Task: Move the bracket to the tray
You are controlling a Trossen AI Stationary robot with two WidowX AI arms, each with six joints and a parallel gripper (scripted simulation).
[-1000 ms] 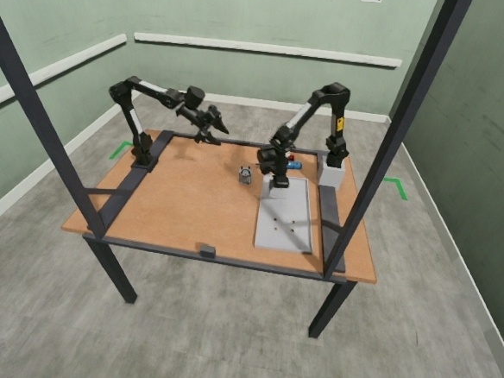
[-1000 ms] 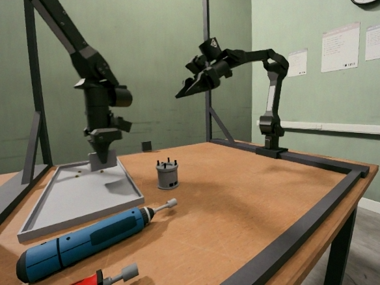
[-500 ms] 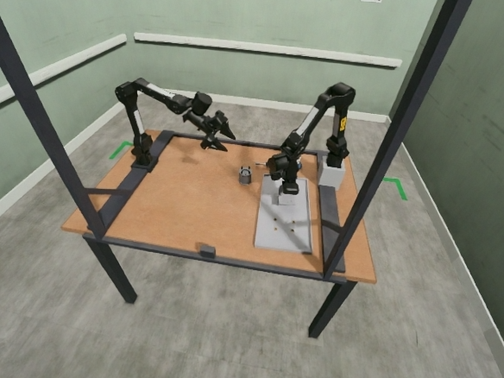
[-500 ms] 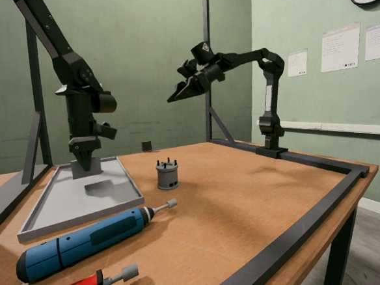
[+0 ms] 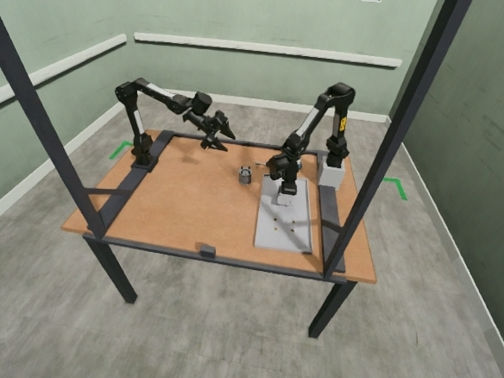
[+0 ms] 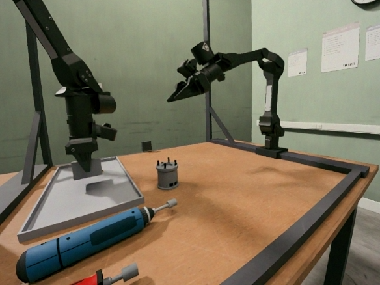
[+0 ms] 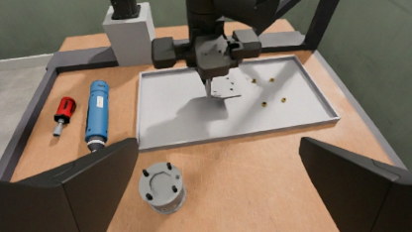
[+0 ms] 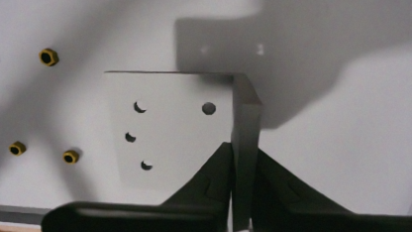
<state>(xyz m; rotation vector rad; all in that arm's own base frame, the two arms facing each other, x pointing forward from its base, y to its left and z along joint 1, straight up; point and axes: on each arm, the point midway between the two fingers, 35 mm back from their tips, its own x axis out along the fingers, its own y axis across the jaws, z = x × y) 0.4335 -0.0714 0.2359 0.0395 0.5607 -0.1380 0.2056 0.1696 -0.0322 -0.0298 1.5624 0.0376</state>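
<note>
The grey tray lies 8 cm below my right hand and 6 cm behind it. Also, from my right hand: red tool (31 cm ahead, 7 cm below, 1 cm to the right); grey joint module (19 cm to the left, 11 cm ahead, 6 cm below); grey L-shaped bracket (4 cm below, 3 cm behind).
</note>
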